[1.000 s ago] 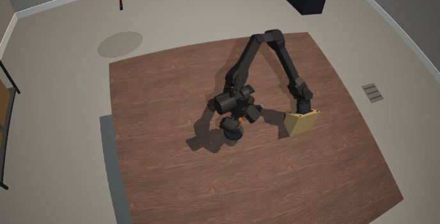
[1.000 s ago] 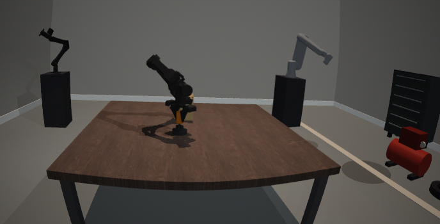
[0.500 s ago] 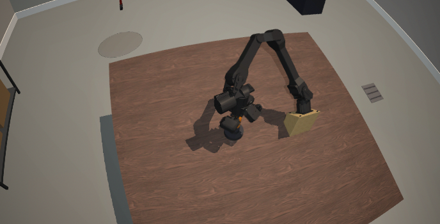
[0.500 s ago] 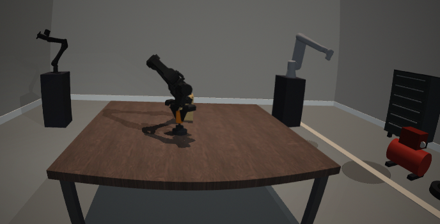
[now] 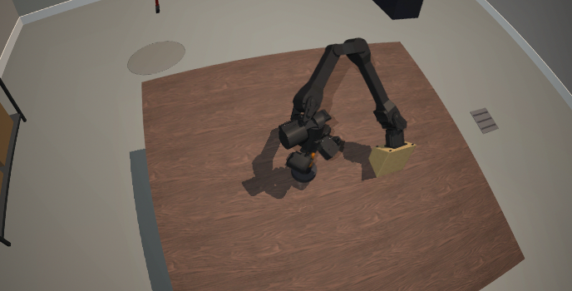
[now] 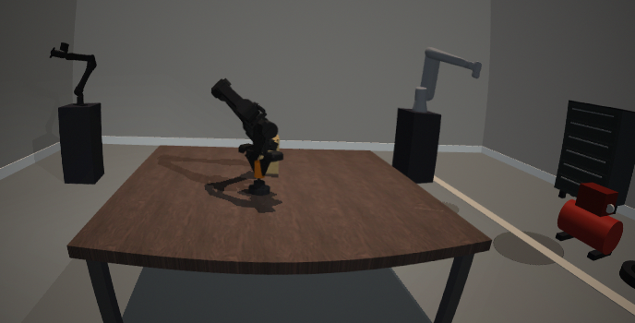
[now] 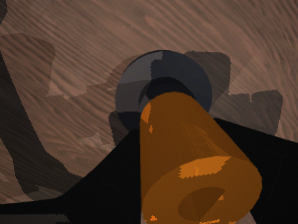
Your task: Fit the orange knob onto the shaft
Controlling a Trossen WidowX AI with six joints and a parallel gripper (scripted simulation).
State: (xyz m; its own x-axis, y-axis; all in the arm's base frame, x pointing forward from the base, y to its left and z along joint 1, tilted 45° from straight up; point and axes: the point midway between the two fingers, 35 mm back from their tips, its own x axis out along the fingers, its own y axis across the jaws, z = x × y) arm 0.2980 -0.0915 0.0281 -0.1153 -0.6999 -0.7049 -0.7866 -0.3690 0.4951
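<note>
Right now my gripper tip is 2 cm below the orange knob. The rest, counted from my gripper tip: dark round pedestal: 4 cm below.
</note>
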